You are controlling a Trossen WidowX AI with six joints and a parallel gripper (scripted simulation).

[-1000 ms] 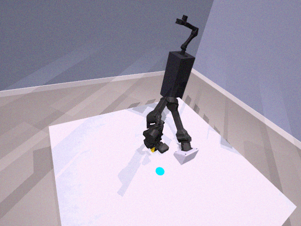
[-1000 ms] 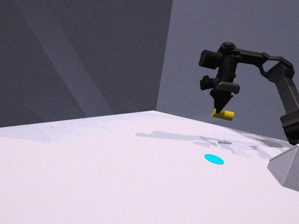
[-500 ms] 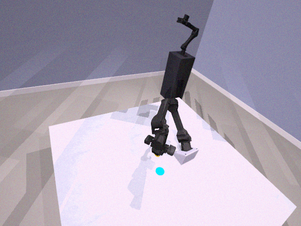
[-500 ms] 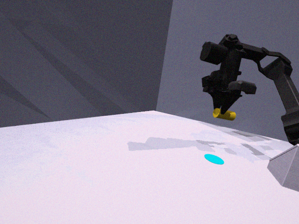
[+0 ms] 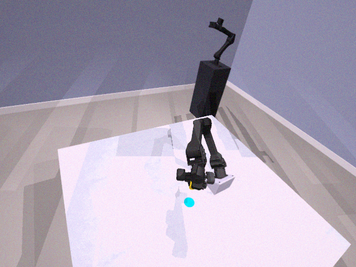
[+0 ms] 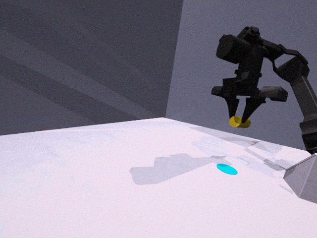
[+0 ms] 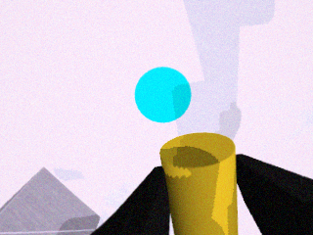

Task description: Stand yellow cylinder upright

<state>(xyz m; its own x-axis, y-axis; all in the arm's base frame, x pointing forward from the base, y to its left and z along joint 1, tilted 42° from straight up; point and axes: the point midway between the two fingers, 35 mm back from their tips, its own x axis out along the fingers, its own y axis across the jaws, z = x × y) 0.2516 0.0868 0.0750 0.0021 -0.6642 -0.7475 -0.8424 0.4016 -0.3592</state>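
Right now the cyan circle is 15 cm below my gripper tip, 1 cm to the left of it and 1 cm behind it. From my gripper tip the other things lie so: yellow cylinder: 2 cm to the right, 1 cm behind.
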